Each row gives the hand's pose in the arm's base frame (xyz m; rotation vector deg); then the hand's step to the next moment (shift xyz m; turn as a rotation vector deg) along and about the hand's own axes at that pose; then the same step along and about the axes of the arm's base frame.
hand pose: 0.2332 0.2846 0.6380 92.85 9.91 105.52
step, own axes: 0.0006 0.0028 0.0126 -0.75 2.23 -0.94
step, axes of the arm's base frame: 0.0105 -0.0059 0.0047 -1.73 -1.82 0.30
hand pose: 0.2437 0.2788 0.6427 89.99 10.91 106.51
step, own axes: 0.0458 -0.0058 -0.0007 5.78 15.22 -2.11
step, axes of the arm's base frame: 0.0001 0.0311 0.0341 -8.25 -7.47 12.07
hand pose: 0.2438 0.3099 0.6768 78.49 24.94 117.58
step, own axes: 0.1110 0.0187 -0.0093 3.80 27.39 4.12
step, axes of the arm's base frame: -0.0438 0.0596 0.0853 -5.89 -18.32 20.28
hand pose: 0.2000 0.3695 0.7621 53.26 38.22 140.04
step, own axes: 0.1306 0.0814 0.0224 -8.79 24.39 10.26
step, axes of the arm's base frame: -0.0912 0.0140 0.1252 7.62 -21.18 16.45
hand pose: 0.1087 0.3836 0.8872 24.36 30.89 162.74
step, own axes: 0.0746 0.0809 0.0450 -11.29 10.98 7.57
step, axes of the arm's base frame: -0.0681 -0.0393 0.0892 11.23 -10.52 8.28
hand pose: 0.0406 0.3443 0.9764 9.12 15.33 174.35
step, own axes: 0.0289 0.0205 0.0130 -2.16 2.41 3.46
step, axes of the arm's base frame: -0.0287 -0.0153 0.0192 2.35 -1.98 3.61
